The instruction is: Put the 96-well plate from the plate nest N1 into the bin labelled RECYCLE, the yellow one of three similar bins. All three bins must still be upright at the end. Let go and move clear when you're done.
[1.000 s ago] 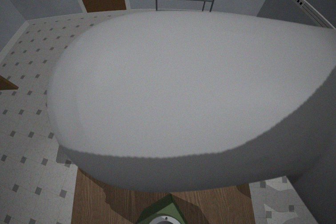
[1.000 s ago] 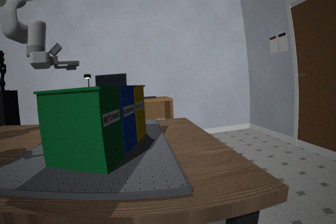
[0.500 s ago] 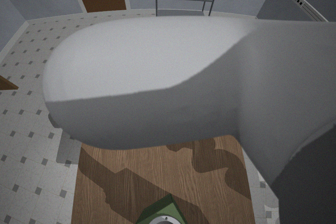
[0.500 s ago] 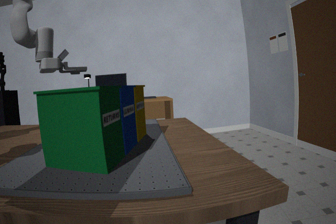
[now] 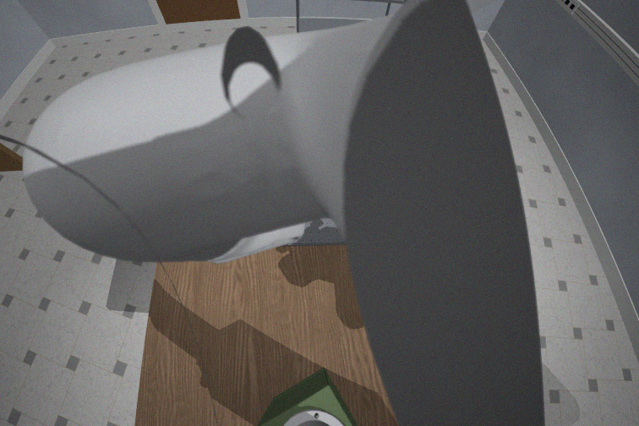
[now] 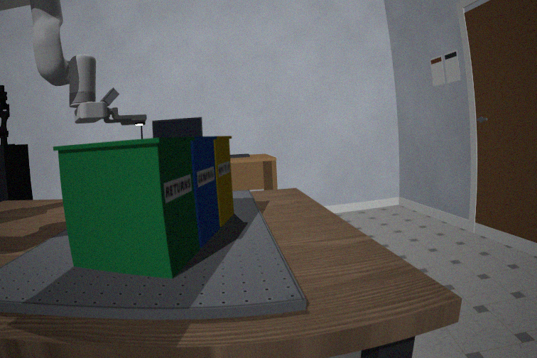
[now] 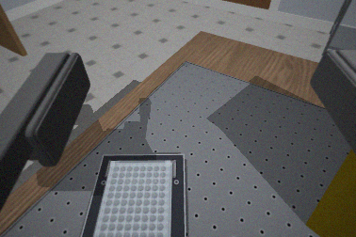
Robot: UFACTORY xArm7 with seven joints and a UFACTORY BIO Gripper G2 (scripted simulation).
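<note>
Right now my hand is 230 mm above the clear 96-well plate and 80 mm to the right of it. Also, from my hand: blue bin: 280 mm to the right, 180 mm ahead, 150 mm below; then yellow recycle bin: 200 mm ahead, 150 mm to the right, 150 mm below; then black plate nest N1: 240 mm below, 80 mm to the left.
</note>
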